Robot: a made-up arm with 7 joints. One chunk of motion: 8 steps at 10 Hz.
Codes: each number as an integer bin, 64 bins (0 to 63) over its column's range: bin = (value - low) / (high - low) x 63, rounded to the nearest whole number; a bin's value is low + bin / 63 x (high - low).
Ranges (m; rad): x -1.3..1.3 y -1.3..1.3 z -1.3..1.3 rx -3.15..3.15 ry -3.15..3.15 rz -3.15..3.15
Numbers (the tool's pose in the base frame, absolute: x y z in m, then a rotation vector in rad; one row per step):
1: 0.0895 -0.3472 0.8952 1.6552 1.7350 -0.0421
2: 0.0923 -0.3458 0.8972 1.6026 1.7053 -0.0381
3: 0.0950 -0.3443 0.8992 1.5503 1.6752 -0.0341
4: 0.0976 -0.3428 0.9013 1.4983 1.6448 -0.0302
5: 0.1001 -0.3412 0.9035 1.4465 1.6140 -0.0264
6: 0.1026 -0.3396 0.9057 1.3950 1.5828 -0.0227
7: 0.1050 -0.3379 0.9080 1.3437 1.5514 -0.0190
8: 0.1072 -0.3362 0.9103 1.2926 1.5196 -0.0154
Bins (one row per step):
1: 34 23 53 48 49 31
2: 34 23 53 48 49 31
3: 34 23 53 47 48 31
4: 34 23 53 46 48 31
5: 34 23 53 46 48 31
6: 34 23 53 45 47 31
7: 34 23 54 45 47 31
8: 34 23 54 44 47 31

